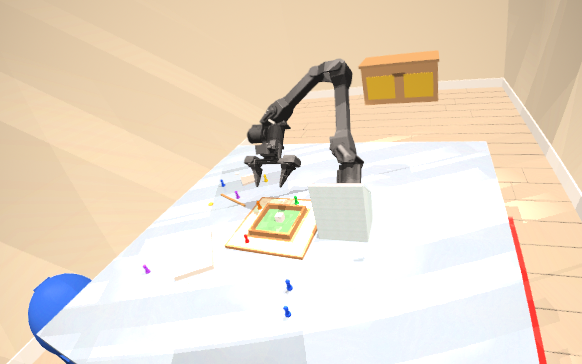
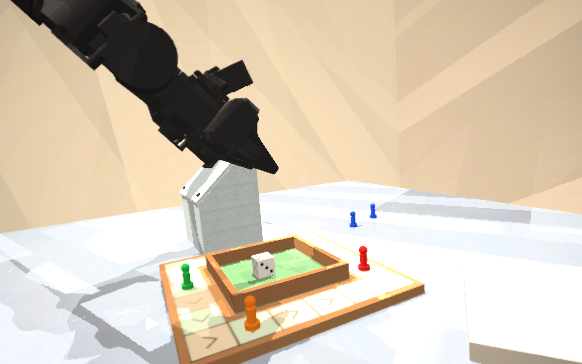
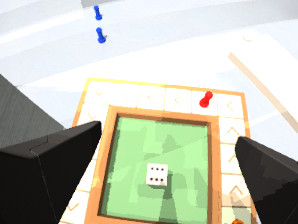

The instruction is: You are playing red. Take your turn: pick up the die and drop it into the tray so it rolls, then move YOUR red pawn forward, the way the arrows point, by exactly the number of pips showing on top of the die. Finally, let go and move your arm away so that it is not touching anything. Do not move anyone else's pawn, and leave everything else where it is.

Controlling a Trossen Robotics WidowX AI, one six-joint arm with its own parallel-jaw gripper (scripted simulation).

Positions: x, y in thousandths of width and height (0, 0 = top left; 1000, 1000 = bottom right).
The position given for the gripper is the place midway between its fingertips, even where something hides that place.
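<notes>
Open and with nothing in its grasp, the gripper (image 2: 454, 466) appears in image 1 and image 3 too: the gripper (image 1: 461, 515), the gripper (image 3: 569, 605).
</notes>
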